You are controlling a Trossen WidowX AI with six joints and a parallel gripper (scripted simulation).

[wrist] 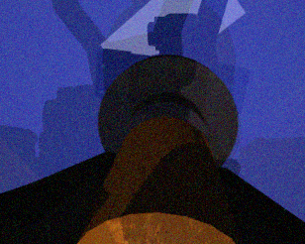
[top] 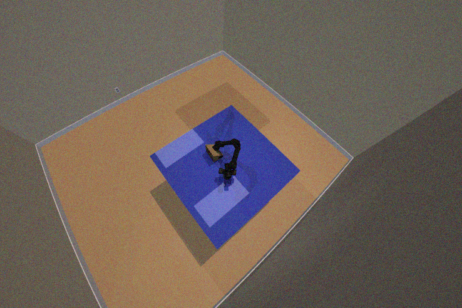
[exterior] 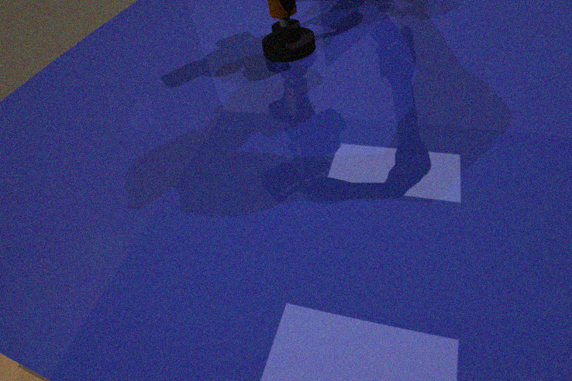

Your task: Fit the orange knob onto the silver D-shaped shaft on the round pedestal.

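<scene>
My gripper tip is now 3 cm below the orange knob. Round my gripper tip: round pedestal: 4 cm below.
</scene>
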